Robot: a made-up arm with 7 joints.
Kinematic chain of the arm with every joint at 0, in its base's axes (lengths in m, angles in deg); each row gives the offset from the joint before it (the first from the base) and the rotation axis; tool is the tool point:
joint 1: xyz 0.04 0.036 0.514 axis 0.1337 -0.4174 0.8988
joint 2: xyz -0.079 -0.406 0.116 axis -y
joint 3: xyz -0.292 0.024 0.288 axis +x
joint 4: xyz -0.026 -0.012 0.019 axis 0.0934 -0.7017 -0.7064
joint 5: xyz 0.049 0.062 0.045 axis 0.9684 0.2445 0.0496
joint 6: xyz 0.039 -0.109 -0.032 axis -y
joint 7: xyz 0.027 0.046 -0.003 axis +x
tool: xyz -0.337 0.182 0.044
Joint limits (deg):
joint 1: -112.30..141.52
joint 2: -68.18..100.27
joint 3: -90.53..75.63
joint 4: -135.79..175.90
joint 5: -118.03..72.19
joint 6: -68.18..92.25
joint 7: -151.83..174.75
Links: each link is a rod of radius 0.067 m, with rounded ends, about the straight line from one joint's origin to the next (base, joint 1, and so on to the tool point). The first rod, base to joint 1, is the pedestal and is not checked.
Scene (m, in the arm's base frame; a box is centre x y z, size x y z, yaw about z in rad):
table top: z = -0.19
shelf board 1: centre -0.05 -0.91 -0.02 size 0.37 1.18 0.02 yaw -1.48
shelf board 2: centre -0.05 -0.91 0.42 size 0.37 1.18 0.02 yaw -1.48
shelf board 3: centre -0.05 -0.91 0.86 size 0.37 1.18 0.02 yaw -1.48
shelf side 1: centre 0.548 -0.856 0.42 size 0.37 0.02 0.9 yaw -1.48
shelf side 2: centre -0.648 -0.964 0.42 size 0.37 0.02 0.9 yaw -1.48
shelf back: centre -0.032 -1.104 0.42 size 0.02 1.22 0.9 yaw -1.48
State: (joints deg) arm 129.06 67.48 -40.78 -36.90 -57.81 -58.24 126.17
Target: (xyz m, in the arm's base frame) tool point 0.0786 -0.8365 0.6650
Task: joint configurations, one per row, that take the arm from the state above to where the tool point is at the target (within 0.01 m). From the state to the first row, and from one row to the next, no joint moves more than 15 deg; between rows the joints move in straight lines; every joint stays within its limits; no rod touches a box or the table.
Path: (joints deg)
1: 121.55 52.99 -40.66 -42.19 -50.87 -61.55 125.50
2: 114.03 38.49 -40.55 -47.49 -43.93 -64.87 124.83
3: 106.52 24.00 -40.43 -52.78 -36.98 -68.18 124.16
4: 99.10 25.59 -26.92 -41.45 -41.92 -60.41 130.00
5: 91.68 27.19 -13.41 -30.11 -46.86 -52.64 135.84

